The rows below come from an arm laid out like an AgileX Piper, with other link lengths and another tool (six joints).
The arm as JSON. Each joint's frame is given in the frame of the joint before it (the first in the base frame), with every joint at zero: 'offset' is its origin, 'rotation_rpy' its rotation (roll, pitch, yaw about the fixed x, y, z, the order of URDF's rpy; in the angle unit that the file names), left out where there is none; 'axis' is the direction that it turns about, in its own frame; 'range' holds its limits. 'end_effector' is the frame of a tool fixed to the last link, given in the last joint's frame.
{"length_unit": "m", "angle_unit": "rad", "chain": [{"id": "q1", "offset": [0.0, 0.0, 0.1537], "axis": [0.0, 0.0, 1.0], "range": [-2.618, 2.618]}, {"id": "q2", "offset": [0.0, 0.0, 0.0], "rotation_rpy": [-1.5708, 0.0, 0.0], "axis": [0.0, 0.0, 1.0], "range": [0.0, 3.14]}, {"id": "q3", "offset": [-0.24, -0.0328, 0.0], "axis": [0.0, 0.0, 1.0], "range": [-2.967, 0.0]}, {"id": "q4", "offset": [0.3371, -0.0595, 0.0], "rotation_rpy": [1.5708, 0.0, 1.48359], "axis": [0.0, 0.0, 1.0], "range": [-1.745, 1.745]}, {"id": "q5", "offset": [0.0, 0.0, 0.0], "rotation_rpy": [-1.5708, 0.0, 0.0], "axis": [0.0, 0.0, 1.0], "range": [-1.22, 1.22]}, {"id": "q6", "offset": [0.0, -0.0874, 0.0], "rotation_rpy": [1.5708, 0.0, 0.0], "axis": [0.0, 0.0, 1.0], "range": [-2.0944, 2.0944]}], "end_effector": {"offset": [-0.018, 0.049, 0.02], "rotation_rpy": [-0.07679, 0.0, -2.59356]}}
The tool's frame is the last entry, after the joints.
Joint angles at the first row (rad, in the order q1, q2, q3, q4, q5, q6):
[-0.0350, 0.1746, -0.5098, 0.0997, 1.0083, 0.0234]
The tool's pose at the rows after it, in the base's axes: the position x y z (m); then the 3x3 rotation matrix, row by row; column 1 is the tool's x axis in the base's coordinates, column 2 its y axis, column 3 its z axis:
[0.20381 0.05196 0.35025], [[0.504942 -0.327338 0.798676], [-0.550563 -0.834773 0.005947], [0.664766 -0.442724 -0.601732]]
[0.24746 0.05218 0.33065], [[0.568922 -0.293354 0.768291], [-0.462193 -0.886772 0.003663], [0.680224 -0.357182 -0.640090]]
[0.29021 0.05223 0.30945], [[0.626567 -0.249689 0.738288], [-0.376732 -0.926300 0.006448], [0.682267 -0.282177 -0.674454]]
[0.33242 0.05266 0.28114], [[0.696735 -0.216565 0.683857], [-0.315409 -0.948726 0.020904], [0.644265 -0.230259 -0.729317]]
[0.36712 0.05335 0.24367], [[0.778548 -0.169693 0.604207], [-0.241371 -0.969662 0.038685], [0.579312 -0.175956 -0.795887]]
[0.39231 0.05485 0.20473], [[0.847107 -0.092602 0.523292], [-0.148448 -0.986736 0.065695], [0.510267 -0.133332 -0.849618]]
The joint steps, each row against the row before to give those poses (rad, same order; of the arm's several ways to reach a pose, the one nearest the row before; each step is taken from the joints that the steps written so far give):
[0.0001, 0.1913, -0.0478, 0.0278, -0.1204, -0.0874]
[0.0000, 0.2361, -0.0630, 0.0152, -0.1160, -0.1263]
[0.0000, 0.2357, -0.0869, 0.0238, -0.0948, -0.1234]
[0.0000, 0.2405, -0.1041, 0.0362, -0.0508, -0.1020]
[-0.0001, 0.2256, -0.1037, 0.0314, -0.0083, -0.1067]
[0.0000, 0.1976, -0.0974, 0.0409, 0.0103, -0.1295]

